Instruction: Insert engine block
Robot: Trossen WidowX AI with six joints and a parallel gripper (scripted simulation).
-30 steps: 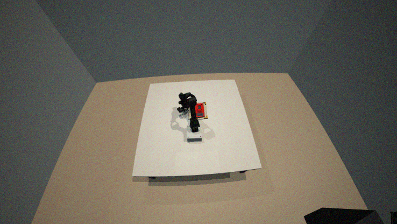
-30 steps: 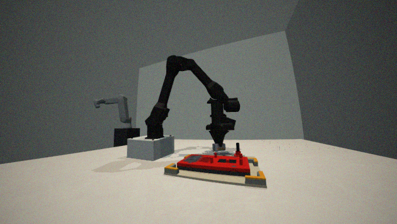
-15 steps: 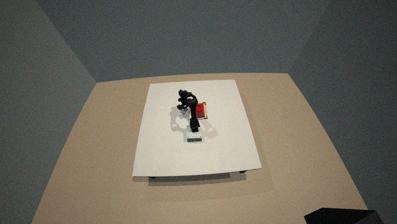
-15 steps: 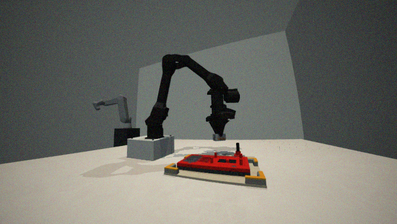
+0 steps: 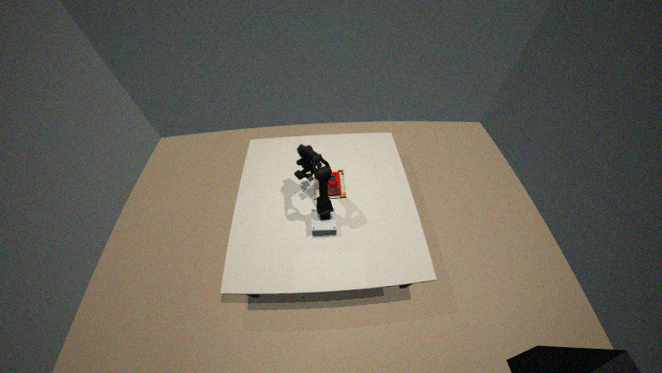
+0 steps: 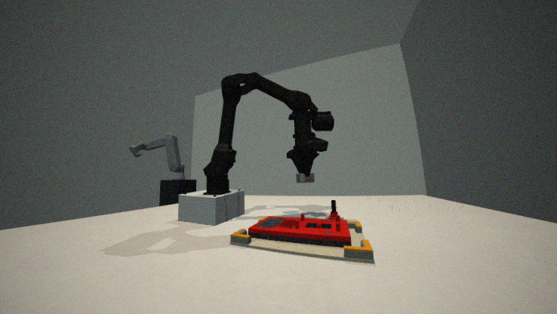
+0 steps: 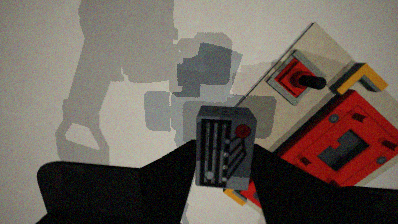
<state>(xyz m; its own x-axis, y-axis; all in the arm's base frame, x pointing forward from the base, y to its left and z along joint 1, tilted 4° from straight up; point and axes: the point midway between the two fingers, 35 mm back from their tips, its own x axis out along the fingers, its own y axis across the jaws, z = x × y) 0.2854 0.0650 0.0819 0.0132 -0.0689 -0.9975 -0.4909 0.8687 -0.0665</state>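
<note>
The beige base plate lies 10 mm ahead of my gripper tip, 150 mm to the right of it and 120 mm below it. The rest, counted from my gripper tip: grey engine block 10 mm below.
</note>
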